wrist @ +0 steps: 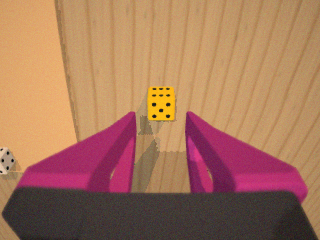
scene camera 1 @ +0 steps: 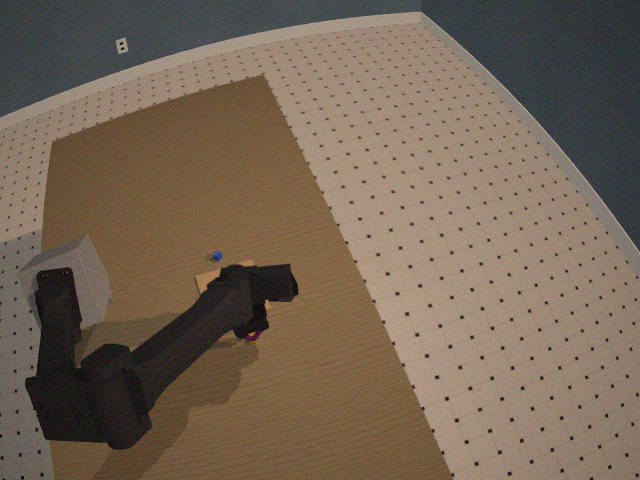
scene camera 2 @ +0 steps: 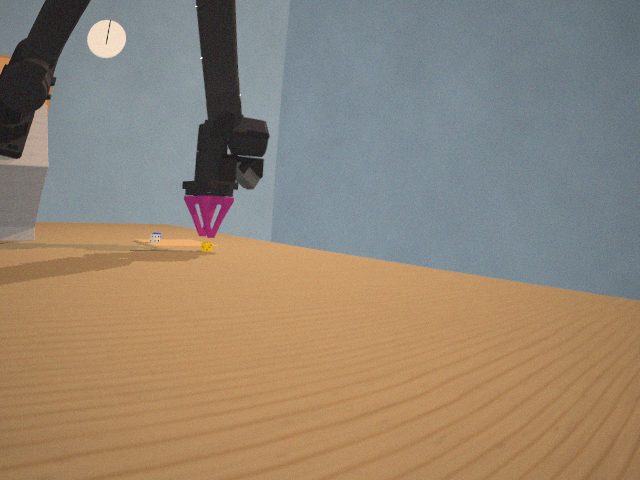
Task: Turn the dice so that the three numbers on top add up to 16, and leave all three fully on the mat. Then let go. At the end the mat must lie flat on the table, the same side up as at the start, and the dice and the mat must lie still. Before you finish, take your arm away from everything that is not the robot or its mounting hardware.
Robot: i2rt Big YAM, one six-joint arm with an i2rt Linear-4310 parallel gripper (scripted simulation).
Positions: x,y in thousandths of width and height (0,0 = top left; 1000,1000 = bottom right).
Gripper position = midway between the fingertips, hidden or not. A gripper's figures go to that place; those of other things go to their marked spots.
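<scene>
My gripper (wrist: 502,506) is sitting 13 cm from the lens, and there's a yellow die (wrist: 505,423) that's 14 cm from the lens.
</scene>
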